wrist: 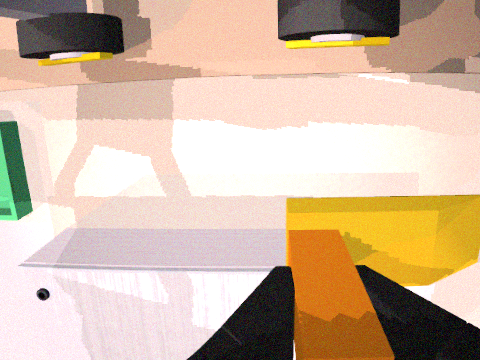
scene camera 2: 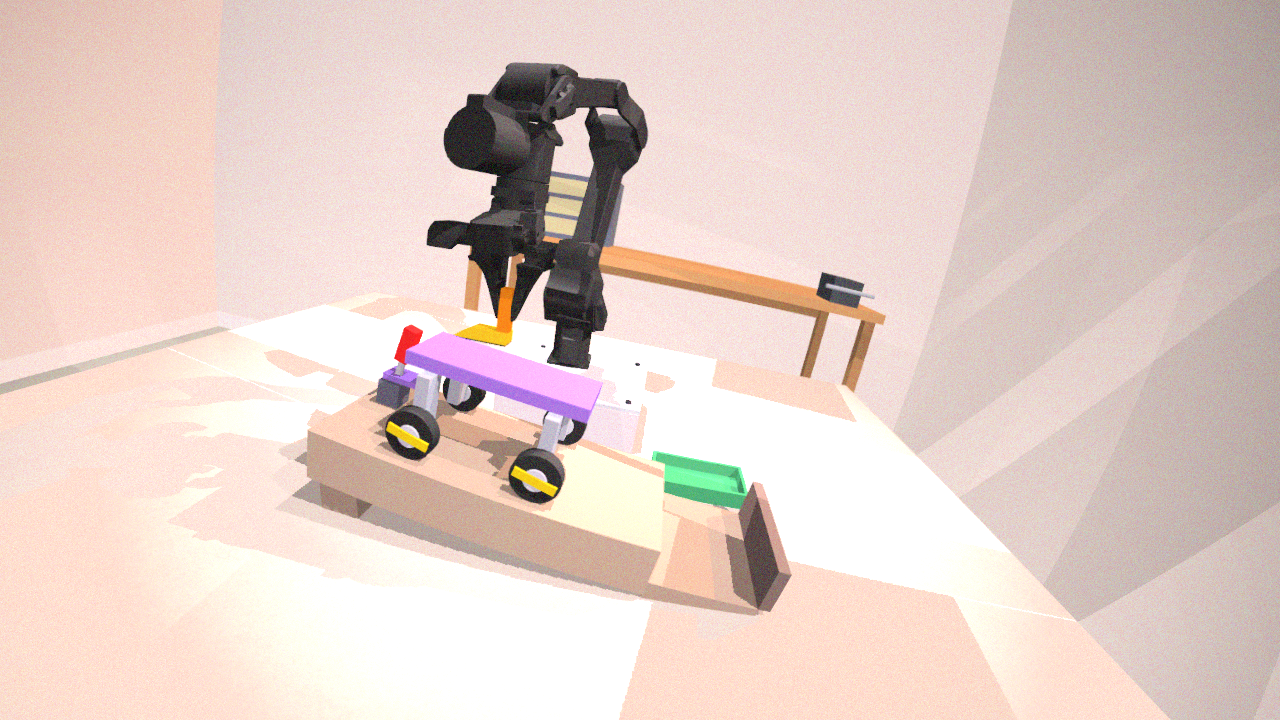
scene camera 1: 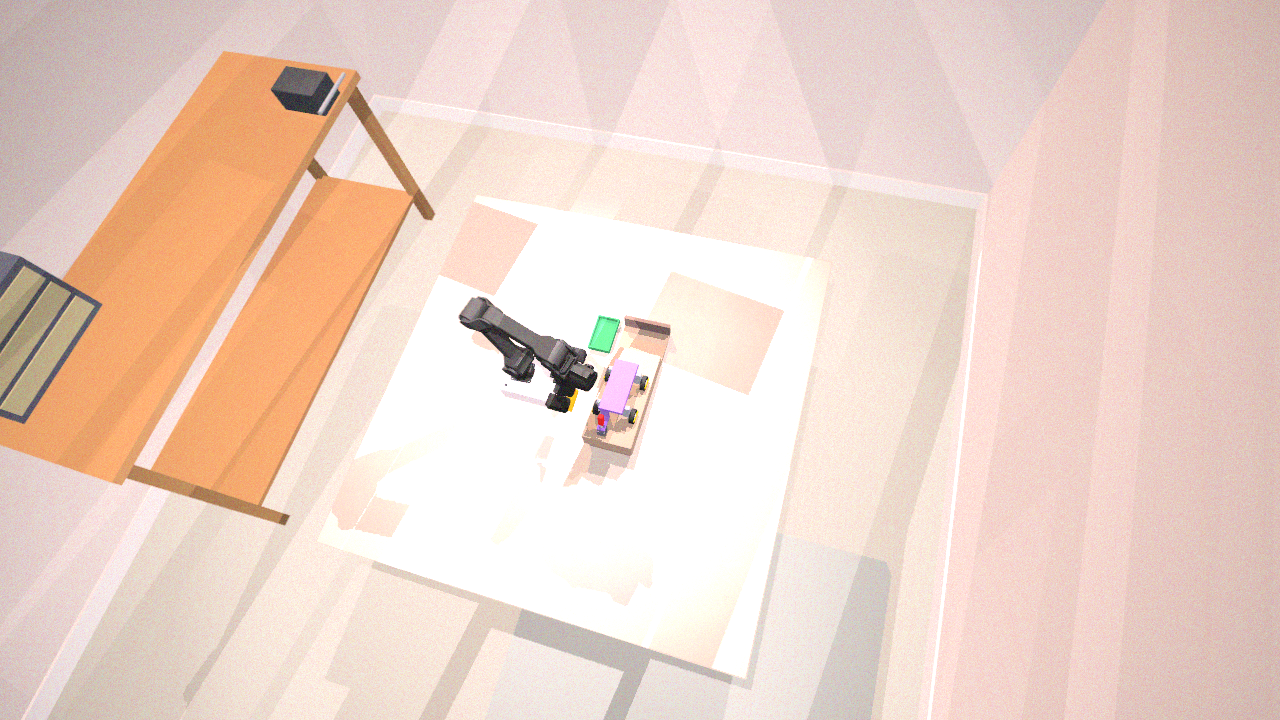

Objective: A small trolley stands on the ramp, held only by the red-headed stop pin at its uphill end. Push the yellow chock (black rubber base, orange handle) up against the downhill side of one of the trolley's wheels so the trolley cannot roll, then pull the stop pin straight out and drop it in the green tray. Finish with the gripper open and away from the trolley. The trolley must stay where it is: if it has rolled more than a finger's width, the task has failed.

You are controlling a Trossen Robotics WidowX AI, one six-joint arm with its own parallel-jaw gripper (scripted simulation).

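My gripper [scene camera 2: 505, 319] is carrying a yellow chock [scene camera 2: 501, 335].
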